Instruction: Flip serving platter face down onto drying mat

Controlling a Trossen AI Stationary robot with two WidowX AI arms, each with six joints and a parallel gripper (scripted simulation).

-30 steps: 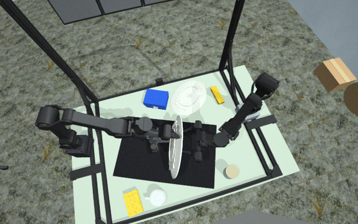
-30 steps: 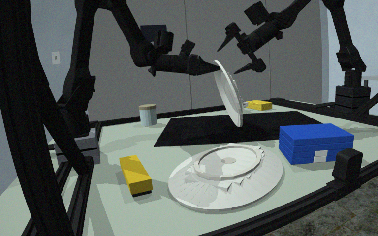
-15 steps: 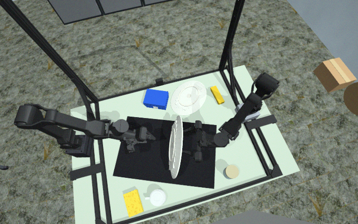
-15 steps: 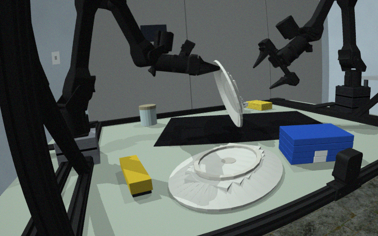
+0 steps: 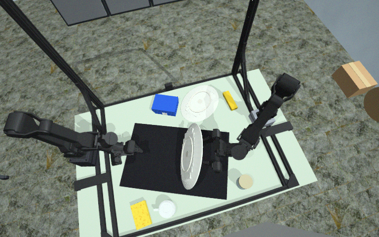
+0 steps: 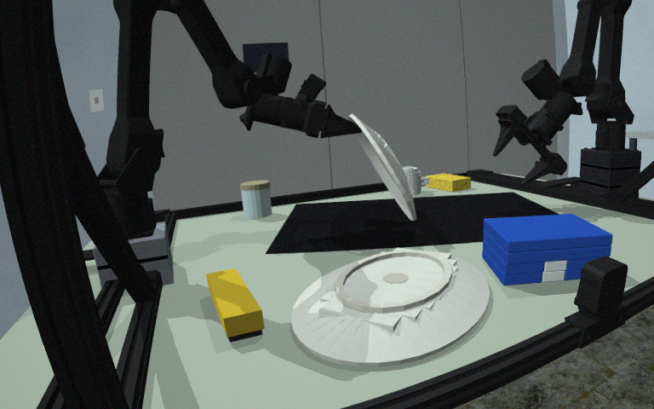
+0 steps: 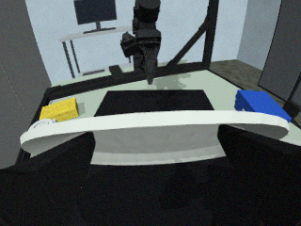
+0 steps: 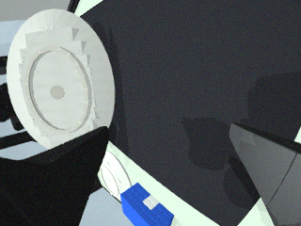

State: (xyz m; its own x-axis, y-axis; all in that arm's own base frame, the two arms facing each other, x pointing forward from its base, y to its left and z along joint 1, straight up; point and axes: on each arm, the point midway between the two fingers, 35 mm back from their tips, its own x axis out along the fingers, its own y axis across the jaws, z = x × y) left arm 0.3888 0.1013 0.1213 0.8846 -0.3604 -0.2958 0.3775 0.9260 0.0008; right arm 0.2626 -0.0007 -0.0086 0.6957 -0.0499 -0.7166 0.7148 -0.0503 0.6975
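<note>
Now: the white oval serving platter 2 cm behind my left hand, 8 cm to the right of it and 8 cm below it. Also, from my left hand: tan-lidded jar 16 cm ahead, 16 cm to the left, 15 cm below; black drying mat 4 cm behind, 14 cm to the right, 19 cm below; white mug 19 cm ahead, 24 cm to the right, 15 cm below.
</note>
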